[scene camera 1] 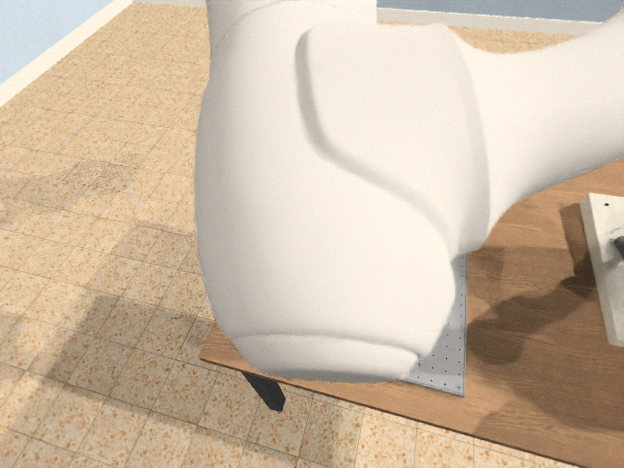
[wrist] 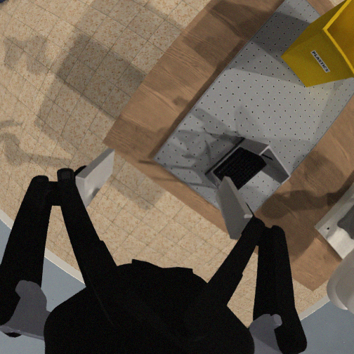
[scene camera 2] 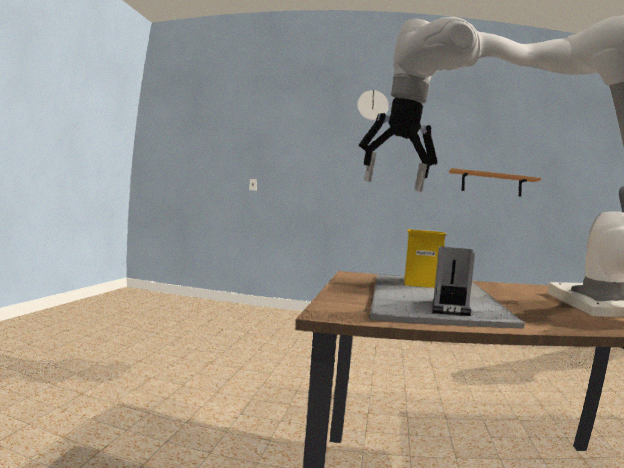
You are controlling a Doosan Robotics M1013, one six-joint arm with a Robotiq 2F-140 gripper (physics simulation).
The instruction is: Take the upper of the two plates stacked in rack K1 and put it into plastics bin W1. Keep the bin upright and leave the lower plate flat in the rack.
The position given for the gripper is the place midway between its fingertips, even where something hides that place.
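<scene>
The wrist view and scene camera 2 both show the gripper: it appears in the wrist view (pixel 167 174), and it appears in scene camera 2 (pixel 393 186) too.
</scene>
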